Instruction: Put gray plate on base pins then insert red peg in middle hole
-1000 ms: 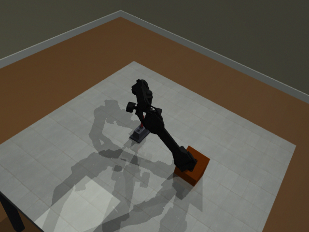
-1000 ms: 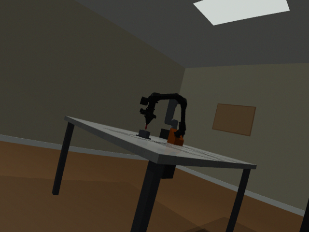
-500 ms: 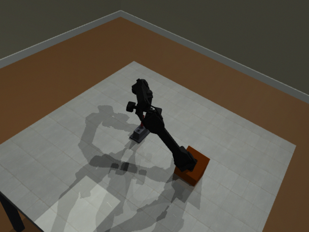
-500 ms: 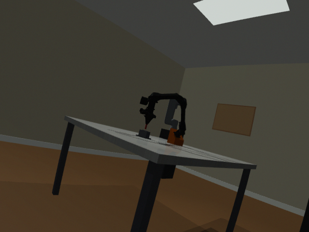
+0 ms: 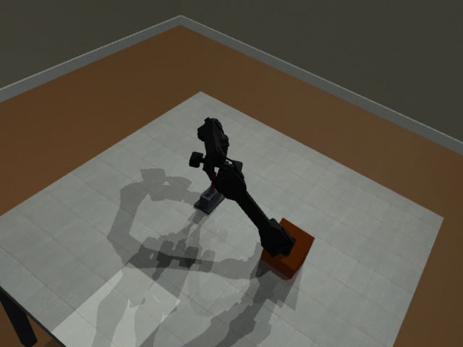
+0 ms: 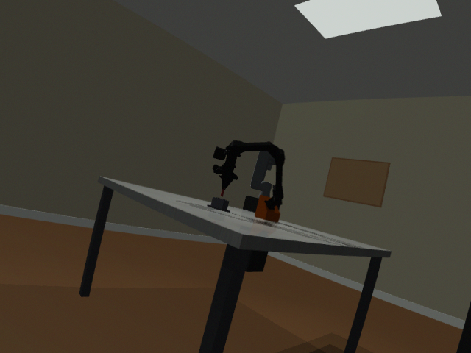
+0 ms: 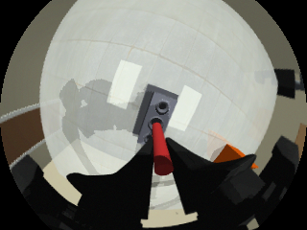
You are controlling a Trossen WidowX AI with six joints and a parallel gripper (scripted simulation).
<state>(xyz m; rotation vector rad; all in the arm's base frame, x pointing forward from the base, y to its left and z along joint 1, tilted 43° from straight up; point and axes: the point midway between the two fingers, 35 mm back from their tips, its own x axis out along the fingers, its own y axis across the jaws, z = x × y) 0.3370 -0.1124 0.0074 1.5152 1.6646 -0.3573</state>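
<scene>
Now: the red peg right at my gripper tip. Round my gripper tip: dark base (10 cm below); then gray plate (7 cm below).
</scene>
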